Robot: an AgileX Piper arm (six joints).
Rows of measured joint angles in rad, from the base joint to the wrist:
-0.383, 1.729, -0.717, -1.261, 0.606, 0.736
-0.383, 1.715, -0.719, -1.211, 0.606, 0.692
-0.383, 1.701, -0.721, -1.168, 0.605, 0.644
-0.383, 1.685, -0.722, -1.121, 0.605, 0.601
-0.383, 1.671, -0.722, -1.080, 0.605, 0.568
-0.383, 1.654, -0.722, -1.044, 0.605, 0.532
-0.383, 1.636, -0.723, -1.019, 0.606, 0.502
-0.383, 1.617, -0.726, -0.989, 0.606, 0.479
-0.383, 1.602, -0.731, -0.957, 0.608, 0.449
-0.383, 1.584, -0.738, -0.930, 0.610, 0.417
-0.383, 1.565, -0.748, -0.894, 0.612, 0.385
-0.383, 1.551, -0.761, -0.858, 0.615, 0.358
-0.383, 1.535, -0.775, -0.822, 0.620, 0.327
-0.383, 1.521, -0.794, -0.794, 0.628, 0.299
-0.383, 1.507, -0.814, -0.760, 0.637, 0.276
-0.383, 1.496, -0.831, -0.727, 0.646, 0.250
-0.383, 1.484, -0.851, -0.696, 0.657, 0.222
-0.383, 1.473, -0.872, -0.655, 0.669, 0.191
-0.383, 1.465, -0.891, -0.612, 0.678, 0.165
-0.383, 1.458, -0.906, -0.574, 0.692, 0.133
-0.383, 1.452, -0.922, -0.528, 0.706, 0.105
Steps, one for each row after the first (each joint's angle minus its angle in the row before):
0.000, -0.014, -0.002, 0.050, 0.000, -0.044
0.000, -0.014, -0.002, 0.043, -0.001, -0.048
0.000, -0.016, -0.001, 0.047, 0.000, -0.043
0.000, -0.014, 0.000, 0.041, 0.000, -0.033
0.000, -0.017, 0.000, 0.036, 0.000, -0.036
0.000, -0.018, -0.001, 0.025, 0.001, -0.030
0.000, -0.019, -0.003, 0.030, 0.000, -0.023
0.000, -0.015, -0.005, 0.032, 0.002, -0.030
0.000, -0.018, -0.007, 0.027, 0.002, -0.032
0.000, -0.019, -0.010, 0.036, 0.002, -0.032
0.000, -0.014, -0.013, 0.036, 0.003, -0.027
0.000, -0.016, -0.014, 0.036, 0.005, -0.031
0.000, -0.014, -0.019, 0.028, 0.008, -0.028
0.000, -0.014, -0.020, 0.034, 0.009, -0.023
0.000, -0.011, -0.017, 0.033, 0.009, -0.026
0.000, -0.012, -0.020, 0.031, 0.011, -0.028
0.000, -0.011, -0.021, 0.041, 0.012, -0.031
0.000, -0.008, -0.019, 0.043, 0.009, -0.026
0.000, -0.007, -0.015, 0.038, 0.014, -0.032
0.000, -0.006, -0.016, 0.046, 0.014, -0.028

